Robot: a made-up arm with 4 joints.
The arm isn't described. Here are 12 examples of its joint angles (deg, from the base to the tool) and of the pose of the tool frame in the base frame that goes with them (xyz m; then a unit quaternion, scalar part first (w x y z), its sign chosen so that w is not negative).
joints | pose
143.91 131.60 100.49 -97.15 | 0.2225 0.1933 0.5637 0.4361 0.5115 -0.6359 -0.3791
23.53 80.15 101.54 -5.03 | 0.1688 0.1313 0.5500 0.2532 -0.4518 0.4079 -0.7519
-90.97 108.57 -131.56 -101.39 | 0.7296 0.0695 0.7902 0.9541 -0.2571 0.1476 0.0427
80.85 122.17 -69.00 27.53 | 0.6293 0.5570 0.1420 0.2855 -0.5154 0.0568 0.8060
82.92 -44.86 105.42 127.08 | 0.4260 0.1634 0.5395 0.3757 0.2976 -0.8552 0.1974
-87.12 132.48 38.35 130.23 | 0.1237 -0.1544 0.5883 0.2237 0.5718 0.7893 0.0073
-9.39 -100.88 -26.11 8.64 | 0.1929 -0.0773 0.0317 0.7459 -0.1564 0.5518 0.3386
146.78 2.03 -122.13 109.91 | 0.3996 0.0374 1.0411 0.7452 -0.2584 -0.5313 0.3093
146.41 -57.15 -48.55 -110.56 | 0.1507 0.5315 0.9959 0.5594 0.0272 -0.0532 0.8267
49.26 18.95 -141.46 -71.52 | 0.4547 0.5941 0.6923 0.1934 0.6945 0.1946 0.6651
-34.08 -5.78 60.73 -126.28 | 0.3551 -0.0654 0.5798 0.0972 0.3940 -0.4340 0.8043
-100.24 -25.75 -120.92 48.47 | 0.1224 -0.1764 0.2337 0.8282 0.2701 0.0604 -0.4873
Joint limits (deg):
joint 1: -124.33..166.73
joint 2: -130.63..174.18
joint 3: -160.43..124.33
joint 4: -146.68..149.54
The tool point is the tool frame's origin. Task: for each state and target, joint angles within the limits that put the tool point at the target. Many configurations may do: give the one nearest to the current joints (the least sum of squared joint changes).
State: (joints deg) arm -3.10 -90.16 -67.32 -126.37
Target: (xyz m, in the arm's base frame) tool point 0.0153 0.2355 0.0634
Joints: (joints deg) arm 2.31 -66.26 -76.50 -129.00
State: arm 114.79 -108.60 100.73 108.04
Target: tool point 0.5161 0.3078 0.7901
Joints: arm 154.39 -94.76 56.75 94.35
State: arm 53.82 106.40 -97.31 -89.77
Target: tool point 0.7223 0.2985 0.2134
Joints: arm 60.97 109.83 -108.34 -94.35
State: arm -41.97 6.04 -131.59 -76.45
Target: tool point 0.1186 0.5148 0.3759
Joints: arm -5.19 -26.23 -153.39 -71.03
